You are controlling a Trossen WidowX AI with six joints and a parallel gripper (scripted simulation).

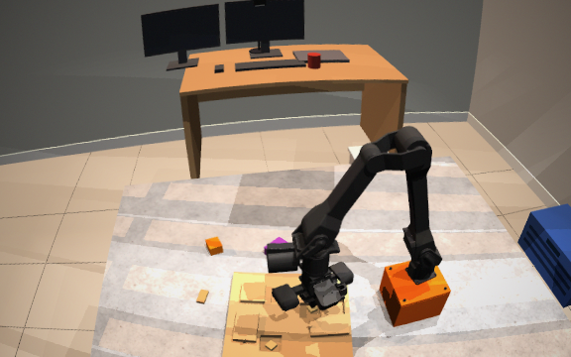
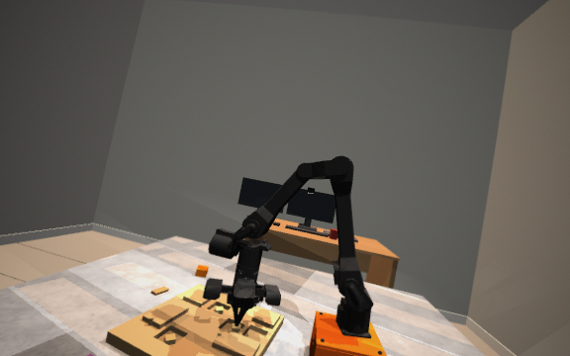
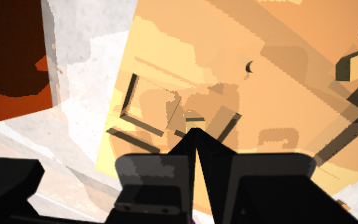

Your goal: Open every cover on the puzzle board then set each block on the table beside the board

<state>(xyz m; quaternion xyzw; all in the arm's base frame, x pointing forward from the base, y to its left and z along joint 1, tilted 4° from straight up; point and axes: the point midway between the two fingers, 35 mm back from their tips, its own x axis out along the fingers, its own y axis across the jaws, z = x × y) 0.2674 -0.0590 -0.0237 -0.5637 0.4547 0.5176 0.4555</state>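
The tan puzzle board is 5 cm ahead of my gripper tip. From my gripper tip the other things lie so: flat brown piece (25 cm ahead, 13 cm to the right, 2 cm below).
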